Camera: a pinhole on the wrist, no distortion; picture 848 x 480 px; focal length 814.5 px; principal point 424.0 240.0 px. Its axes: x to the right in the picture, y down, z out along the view. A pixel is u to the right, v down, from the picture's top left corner.
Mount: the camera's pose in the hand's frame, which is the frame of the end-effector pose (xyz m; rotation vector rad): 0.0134 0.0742 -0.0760 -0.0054 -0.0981 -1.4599
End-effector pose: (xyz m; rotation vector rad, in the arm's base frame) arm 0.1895 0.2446 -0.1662 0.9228 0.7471 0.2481
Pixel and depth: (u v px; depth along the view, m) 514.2 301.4 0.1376
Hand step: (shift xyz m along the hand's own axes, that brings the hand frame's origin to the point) 0.0166 0.0690 0.0627
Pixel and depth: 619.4 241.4 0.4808
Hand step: -0.0039 -0.0096 0.4110
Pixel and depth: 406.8 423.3 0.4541
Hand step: 0.0850 0.1239 0.3813
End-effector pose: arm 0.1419 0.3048 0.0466 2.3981 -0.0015 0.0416
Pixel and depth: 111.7 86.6 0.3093
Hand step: -0.0767 0.2049 0.2205
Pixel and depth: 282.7 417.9 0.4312
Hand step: 0.0715 0.1862 0.3535
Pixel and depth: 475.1 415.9 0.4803
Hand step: 0.0891 0.0863 0.4103
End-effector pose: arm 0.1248 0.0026 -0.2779 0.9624 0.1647 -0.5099
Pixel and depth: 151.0 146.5 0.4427
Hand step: -0.0810 0.2438 0.3517
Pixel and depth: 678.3 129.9 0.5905
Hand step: -0.0834 -0.0801 0.5205
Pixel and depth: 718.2 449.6 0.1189
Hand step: 0.0408 0.0426 0.0471
